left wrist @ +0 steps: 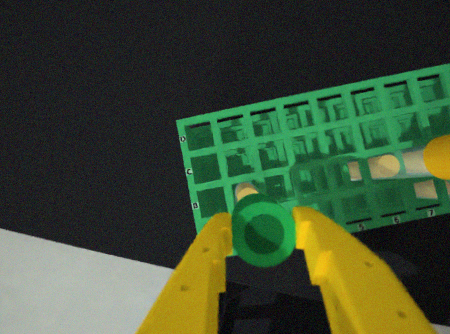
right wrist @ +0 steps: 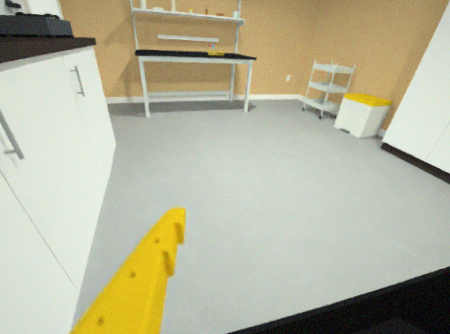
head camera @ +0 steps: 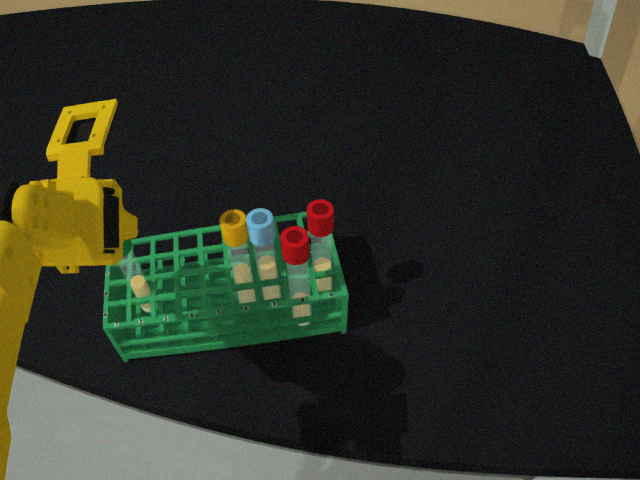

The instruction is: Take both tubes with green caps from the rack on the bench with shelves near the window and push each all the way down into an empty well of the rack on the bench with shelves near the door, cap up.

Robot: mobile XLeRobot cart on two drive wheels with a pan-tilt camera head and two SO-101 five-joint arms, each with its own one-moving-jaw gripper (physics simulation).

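Note:
My left gripper (left wrist: 261, 218) is shut on the green cap (left wrist: 263, 235) of a tube, cap up, above the left part of the green rack (head camera: 225, 338) (left wrist: 179, 131). The tube (head camera: 139, 285) (left wrist: 246, 191) shows pale contents below the cap; its lower part appears within the rack's grid near column 2, row B. How deep it sits is unclear. In the head view the gripper body hides the cap and fingertips. My right gripper (right wrist: 177, 220) is fully open, with one jaw in view, over the floor. A second green-capped tube does not show.
The rack also holds an orange-capped tube (head camera: 233, 228) (left wrist: 441, 157), a blue-capped tube (head camera: 260, 227) and two red-capped tubes (head camera: 295, 245) (head camera: 320, 218). In the right wrist view a far bench (right wrist: 175, 54) carries a yellow rack (right wrist: 216, 53); cabinets (right wrist: 45, 115) stand left.

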